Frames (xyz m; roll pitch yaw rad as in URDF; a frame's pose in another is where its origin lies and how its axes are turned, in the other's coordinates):
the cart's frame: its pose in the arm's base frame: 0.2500 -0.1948 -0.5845 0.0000 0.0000 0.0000
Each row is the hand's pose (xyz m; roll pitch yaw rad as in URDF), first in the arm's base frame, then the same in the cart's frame.
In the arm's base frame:
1: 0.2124 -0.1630 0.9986 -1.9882 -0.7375 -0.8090
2: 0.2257 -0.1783 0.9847 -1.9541 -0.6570 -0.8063
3: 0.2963 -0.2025 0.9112 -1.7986 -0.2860 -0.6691
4: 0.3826 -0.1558 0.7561 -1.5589 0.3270 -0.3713
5: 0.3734 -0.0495 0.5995 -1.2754 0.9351 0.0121
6: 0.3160 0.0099 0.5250 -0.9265 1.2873 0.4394
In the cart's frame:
1: -0.0376 0.0318 1.5831 -1.9882 -0.7375 -0.8090
2: -0.0243 0.0165 1.5692 -1.9541 -0.6570 -0.8063
3: 0.0463 -0.0077 1.4957 -1.7986 -0.2860 -0.6691
4: 0.1326 0.0390 1.3406 -1.5589 0.3270 -0.3713
5: 0.1234 0.1453 1.1840 -1.2754 0.9351 0.0121
6: 0.0660 0.2047 1.1095 -0.9265 1.2873 0.4394

